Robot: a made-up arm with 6 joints.
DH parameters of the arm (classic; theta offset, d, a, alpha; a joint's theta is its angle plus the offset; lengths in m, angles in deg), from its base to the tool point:
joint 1: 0 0.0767 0 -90
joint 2: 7.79 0 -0.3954 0
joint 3: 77.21 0 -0.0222 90
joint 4: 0 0.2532 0 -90
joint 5: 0 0 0.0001 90
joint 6: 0 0.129 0 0
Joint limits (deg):
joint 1: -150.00..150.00
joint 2: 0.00..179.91
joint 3: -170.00..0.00
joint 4: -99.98..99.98
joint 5: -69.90..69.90
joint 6: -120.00..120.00
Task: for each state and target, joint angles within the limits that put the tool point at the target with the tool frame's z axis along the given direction. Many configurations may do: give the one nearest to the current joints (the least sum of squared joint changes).
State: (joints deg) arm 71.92 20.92 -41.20 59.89 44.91 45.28
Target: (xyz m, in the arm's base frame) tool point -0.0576 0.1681 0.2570 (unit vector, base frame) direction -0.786 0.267 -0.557
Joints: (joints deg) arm 71.83 71.45 -29.01 62.24 69.78 45.28
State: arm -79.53 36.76 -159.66 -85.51 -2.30 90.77
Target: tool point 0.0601 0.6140 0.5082 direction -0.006 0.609 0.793
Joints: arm -96.50 12.81 -134.41 -99.51 4.35 90.77
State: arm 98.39 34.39 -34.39 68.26 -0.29 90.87
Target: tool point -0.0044 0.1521 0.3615 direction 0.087 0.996 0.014
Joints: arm 123.36 48.04 -28.04 70.76 -41.08 90.87
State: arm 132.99 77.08 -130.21 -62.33 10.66 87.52
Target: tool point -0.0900 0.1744 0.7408 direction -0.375 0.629 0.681
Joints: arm 114.11 72.02 -109.41 -81.56 -4.95 87.52
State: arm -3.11 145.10 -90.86 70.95 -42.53 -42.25
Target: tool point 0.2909 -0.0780 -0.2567 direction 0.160 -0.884 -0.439
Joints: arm 7.59 179.80 -51.81 73.02 -69.79 -42.25
